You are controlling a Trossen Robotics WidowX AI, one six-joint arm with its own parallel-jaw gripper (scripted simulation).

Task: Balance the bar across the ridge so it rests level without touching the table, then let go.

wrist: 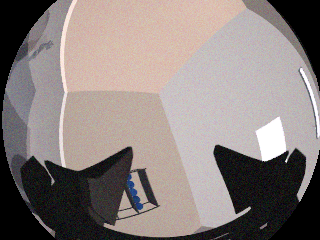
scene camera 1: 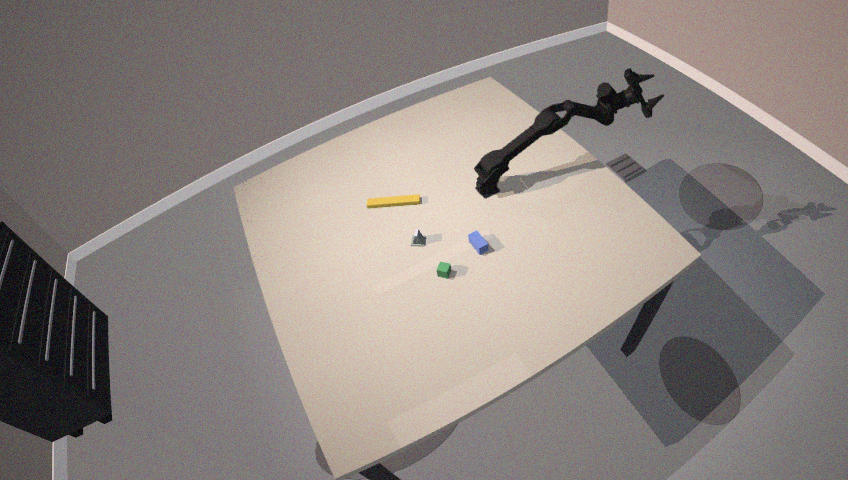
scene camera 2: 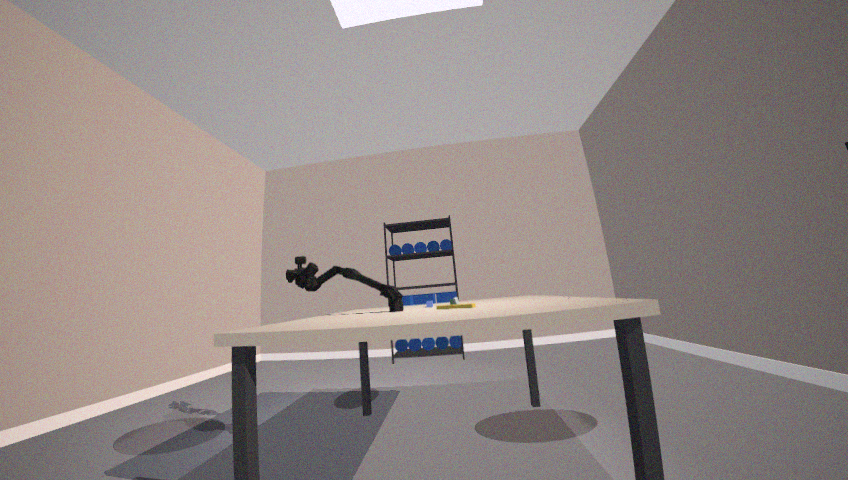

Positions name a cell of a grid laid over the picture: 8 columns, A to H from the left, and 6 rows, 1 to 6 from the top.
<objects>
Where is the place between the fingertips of my gripper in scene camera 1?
At G2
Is my gripper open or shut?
Open.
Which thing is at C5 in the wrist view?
My gripper.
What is my gripper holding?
Nothing.
</objects>
